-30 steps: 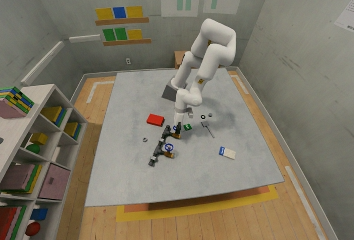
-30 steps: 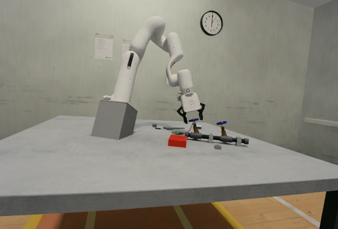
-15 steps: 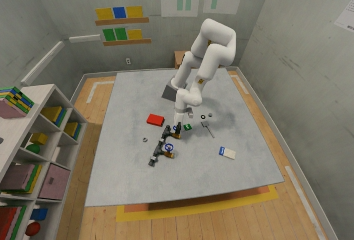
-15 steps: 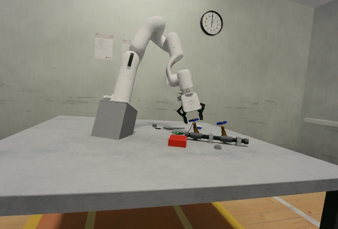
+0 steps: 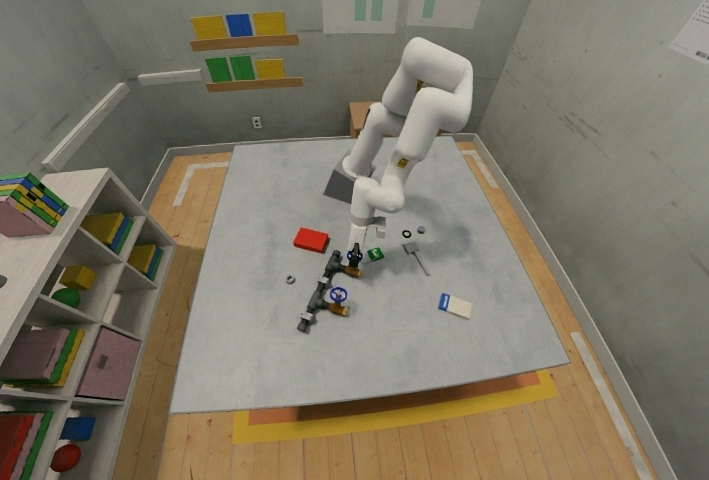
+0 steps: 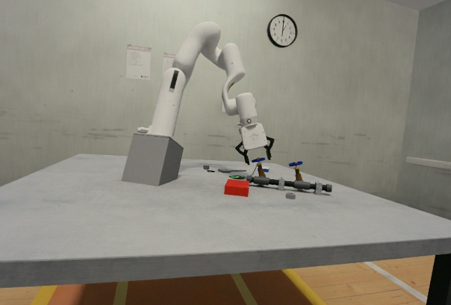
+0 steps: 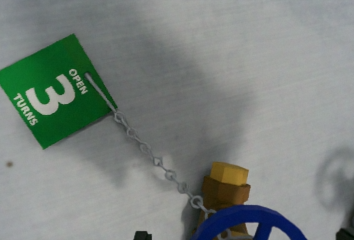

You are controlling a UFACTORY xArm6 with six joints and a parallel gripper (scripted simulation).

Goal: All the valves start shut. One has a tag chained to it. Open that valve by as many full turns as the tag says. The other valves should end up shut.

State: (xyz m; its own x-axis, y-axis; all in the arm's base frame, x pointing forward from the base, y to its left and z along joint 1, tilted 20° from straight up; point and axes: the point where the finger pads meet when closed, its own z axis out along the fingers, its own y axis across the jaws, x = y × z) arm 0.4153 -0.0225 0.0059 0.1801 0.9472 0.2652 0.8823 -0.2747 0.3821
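My hand is 6 cm past the green tag, 9 cm to the right of it and 9 cm above it. Also, from my hand: grey nut (4 cm ahead, 24 cm to the right, 9 cm below); red block (13 cm behind, 17 cm to the right, 8 cm below); grey flat tool (5 cm behind, 25 cm to the left, 9 cm below).
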